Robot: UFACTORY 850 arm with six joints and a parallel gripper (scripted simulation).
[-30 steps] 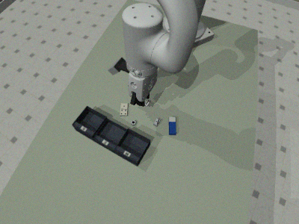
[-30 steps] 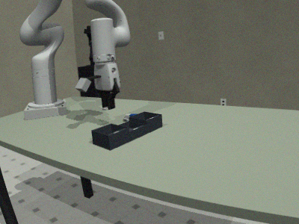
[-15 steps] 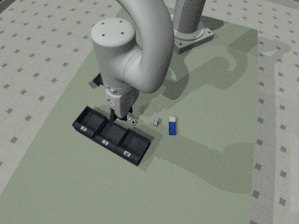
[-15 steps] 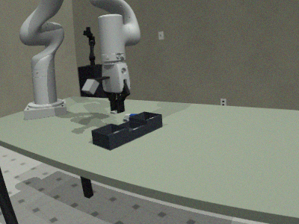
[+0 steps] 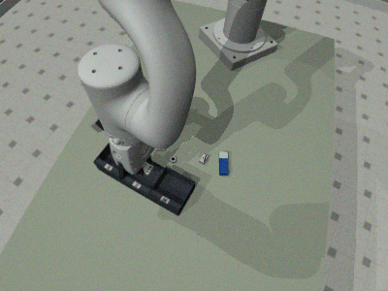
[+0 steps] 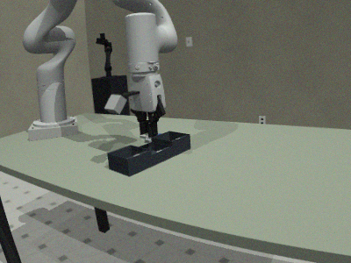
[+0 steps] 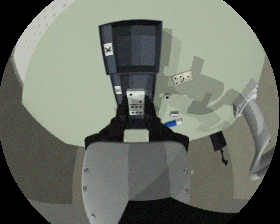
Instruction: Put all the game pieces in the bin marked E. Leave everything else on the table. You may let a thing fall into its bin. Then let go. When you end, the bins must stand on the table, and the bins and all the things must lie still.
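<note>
Right now my hand is 70 mm above the dark three-part bin and 10 mm short of it. From my hand the other things lie so: cream domino: 110 mm behind, 80 mm below; then white domino: 20 mm below; then dark ring: 80 mm below, 70 mm behind, 50 mm to the left.
</note>
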